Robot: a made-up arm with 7 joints. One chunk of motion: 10 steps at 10 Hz.
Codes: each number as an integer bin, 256 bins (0 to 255) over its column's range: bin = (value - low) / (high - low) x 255, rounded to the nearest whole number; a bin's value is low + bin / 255 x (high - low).
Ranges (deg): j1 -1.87..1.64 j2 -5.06..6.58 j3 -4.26..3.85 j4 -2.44..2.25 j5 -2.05..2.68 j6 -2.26..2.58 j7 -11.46..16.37
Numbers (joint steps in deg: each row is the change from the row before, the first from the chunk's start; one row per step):
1: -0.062 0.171 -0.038 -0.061 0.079 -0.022 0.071
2: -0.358 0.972 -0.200 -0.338 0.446 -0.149 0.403
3: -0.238 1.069 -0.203 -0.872 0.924 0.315 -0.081
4: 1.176 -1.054 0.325 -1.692 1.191 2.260 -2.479
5: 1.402 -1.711 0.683 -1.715 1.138 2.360 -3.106
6: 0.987 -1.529 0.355 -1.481 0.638 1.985 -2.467
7: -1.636 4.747 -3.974 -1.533 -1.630 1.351 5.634
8: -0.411 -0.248 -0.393 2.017 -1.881 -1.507 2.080
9: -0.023 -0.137 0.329 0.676 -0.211 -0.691 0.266
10: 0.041 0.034 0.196 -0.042 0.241 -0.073 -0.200
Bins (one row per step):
1: 131 115 133 129 115 118 106
2: 110 132 128 114 135 111 109
3: 119 134 128 85 160 136 104
4: 221 88 144 41 175 238 82
5: 238 73 155 39 172 243 77
6: 208 77 145 52 145 224 82
7: 17 215 9 49 23 190 157
8: 106 105 122 242 9 40 124
9: 134 108 144 169 99 83 107
10: 139 112 140 130 124 115 103

